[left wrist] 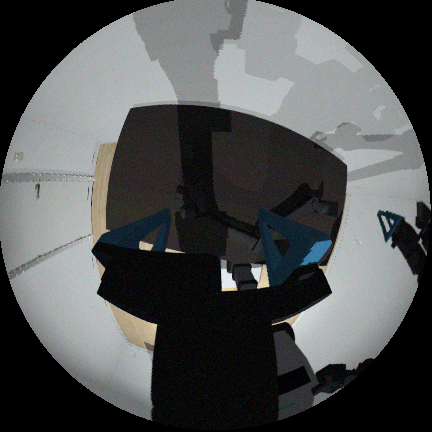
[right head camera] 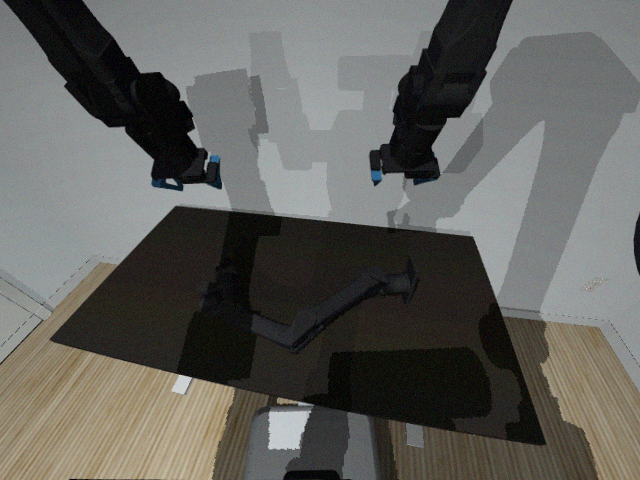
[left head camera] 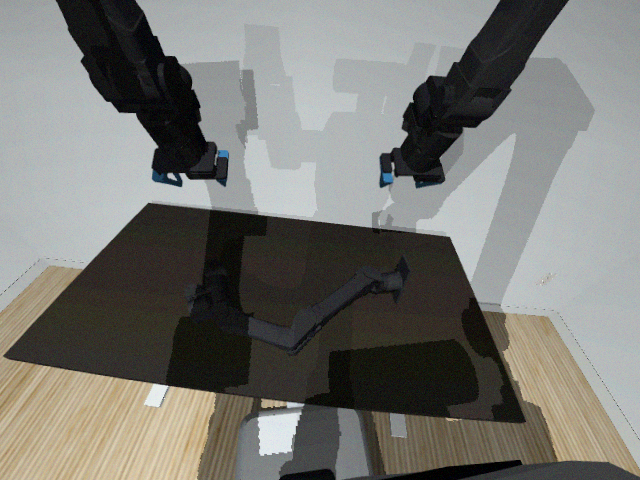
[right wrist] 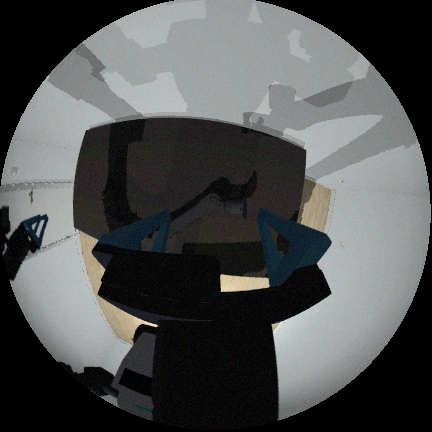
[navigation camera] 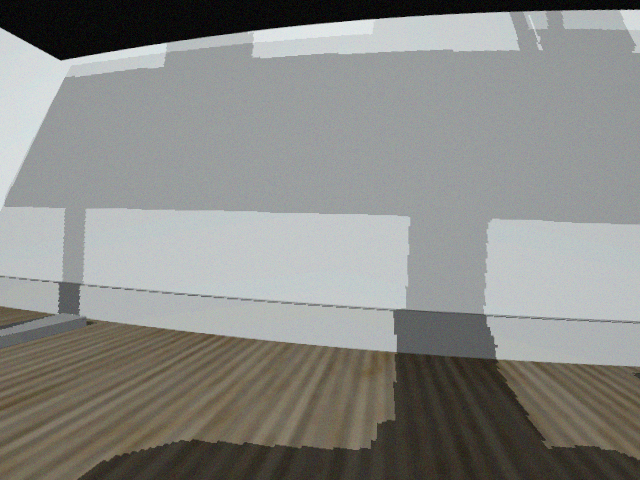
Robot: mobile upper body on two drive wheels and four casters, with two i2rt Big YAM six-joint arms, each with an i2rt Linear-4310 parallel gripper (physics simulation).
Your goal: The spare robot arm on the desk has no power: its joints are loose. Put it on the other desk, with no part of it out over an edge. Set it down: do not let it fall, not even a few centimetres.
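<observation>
The dark spare arm (left head camera: 333, 305) (right head camera: 338, 305) (left wrist: 325, 206) (right wrist: 192, 216) lies bent on the black desk (left head camera: 103, 320) (right head camera: 129, 310) (left wrist: 150, 150) (right wrist: 95, 175). Its plate-like base is toward the right in the head views; its other end is at the left, partly in shadow. All of it lies inside the desk's edges. My left gripper (left head camera: 197, 181) (right head camera: 193, 184) (left wrist: 213, 212) is open and empty, in the air beyond the desk's far edge in the head views. My right gripper (left head camera: 407, 184) (right head camera: 400, 182) (right wrist: 213, 213) is open and empty at the same side. The other desk is not recognisable in these views.
My grey base (left head camera: 356, 444) (right head camera: 364, 444) is close to the desk's near edge. Pale foot bars (left head camera: 156, 395) (left head camera: 398, 425) (right head camera: 181, 384) (right head camera: 415, 435) show beneath that edge. A grey bar (navigation camera: 41, 330) lies on the wooden floor (navigation camera: 232, 392). A pale wall (navigation camera: 232, 253) stands ahead.
</observation>
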